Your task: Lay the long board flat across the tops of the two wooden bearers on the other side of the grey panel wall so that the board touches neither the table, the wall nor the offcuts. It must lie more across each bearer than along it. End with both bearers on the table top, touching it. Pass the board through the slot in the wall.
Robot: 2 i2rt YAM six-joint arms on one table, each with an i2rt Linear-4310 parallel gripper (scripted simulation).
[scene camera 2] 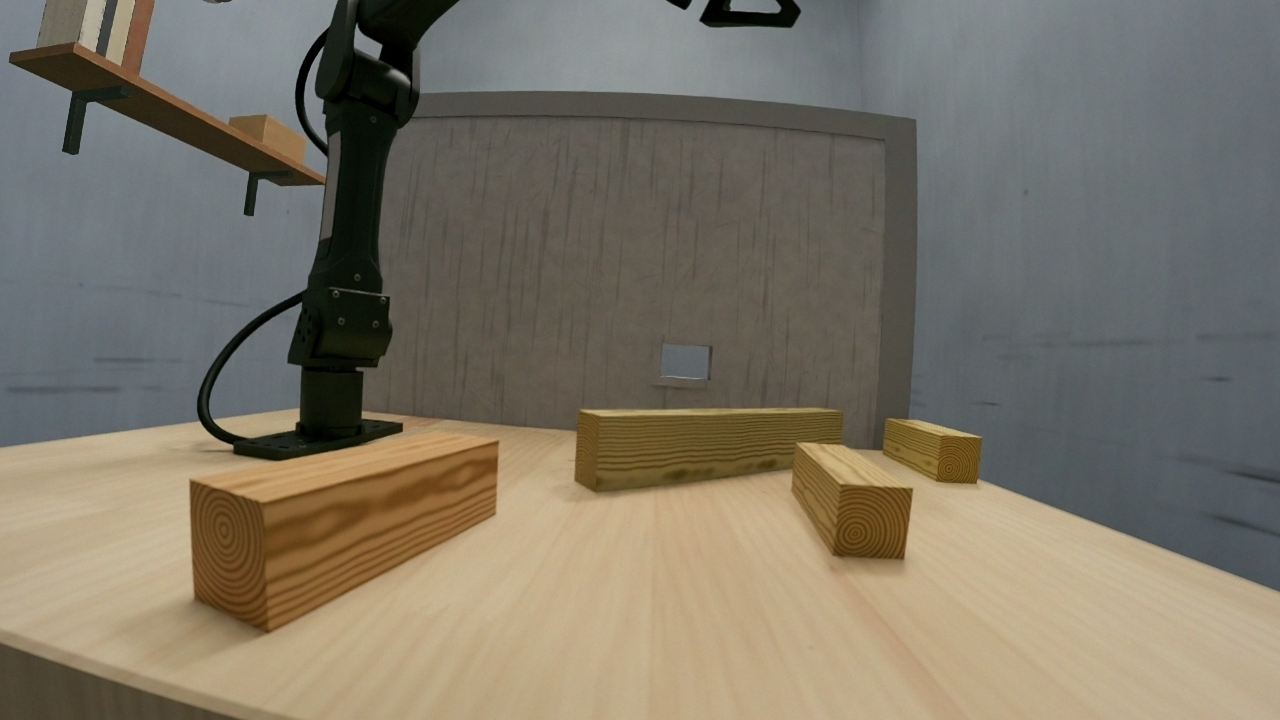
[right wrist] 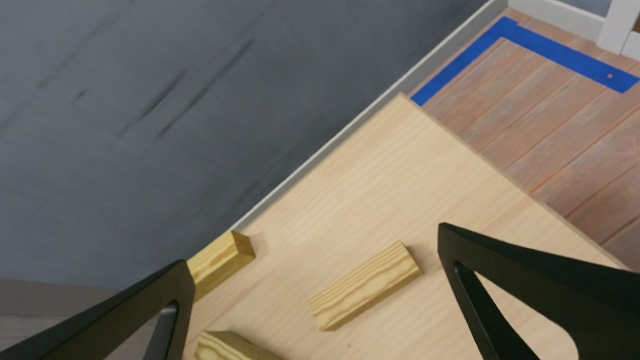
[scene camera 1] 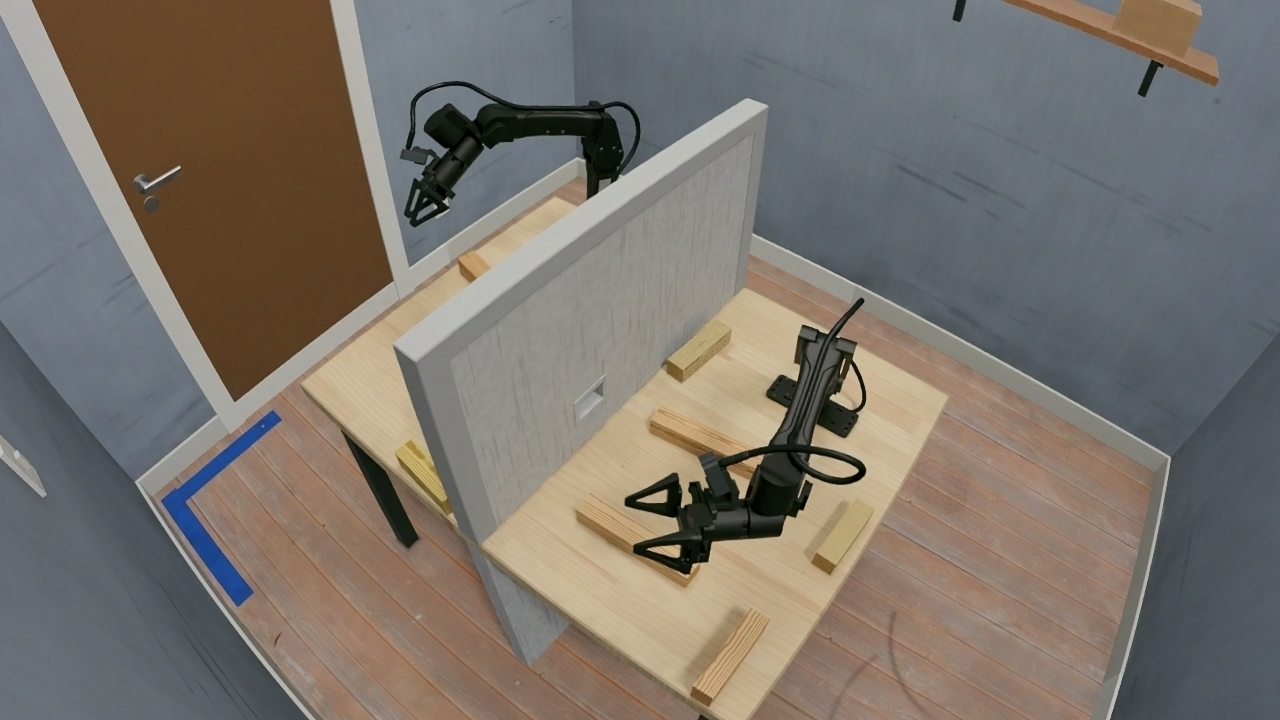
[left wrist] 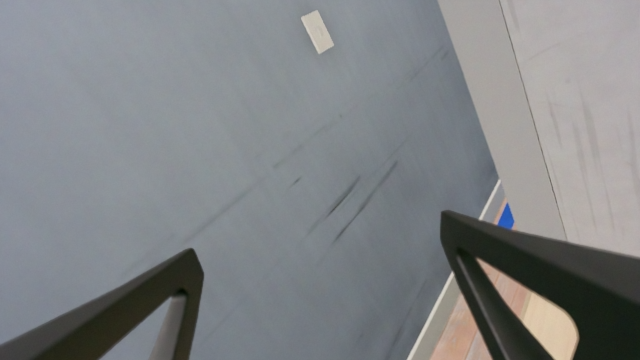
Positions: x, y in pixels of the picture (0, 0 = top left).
Labels:
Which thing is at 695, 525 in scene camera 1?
My left gripper.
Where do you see a long pale board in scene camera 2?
616, 450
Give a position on a thick block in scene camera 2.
272, 543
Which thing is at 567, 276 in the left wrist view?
My left gripper.

